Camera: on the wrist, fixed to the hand. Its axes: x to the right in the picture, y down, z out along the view.
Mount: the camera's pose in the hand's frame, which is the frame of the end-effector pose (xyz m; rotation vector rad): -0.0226 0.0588 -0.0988 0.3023 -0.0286 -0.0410
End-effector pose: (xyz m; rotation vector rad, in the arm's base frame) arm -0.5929 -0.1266 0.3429 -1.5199 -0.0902 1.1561
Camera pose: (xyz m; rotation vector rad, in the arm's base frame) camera -0.5672 -0.2304 0.2949 -1.2295 0.0333 1.1044
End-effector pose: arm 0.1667 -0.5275 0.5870 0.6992 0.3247 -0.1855
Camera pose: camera 0.1390 -0.4171 0.5593 0.9881 0.2864 -0.2870
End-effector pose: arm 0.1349 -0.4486 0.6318 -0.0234 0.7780 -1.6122
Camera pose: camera 0.1478 -0.3820 0.5362 0.1550 0.5084 -1.7503
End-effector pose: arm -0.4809 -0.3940 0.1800 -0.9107 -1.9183 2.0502
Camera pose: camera -0.3932 -0.3318 0.1333 -0.7670 -1.5643 2.2566
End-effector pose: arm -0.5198 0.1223 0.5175 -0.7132 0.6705 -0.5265
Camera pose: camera -0.5928 0.1336 0.4266 -0.4501 0.5356 -0.6384
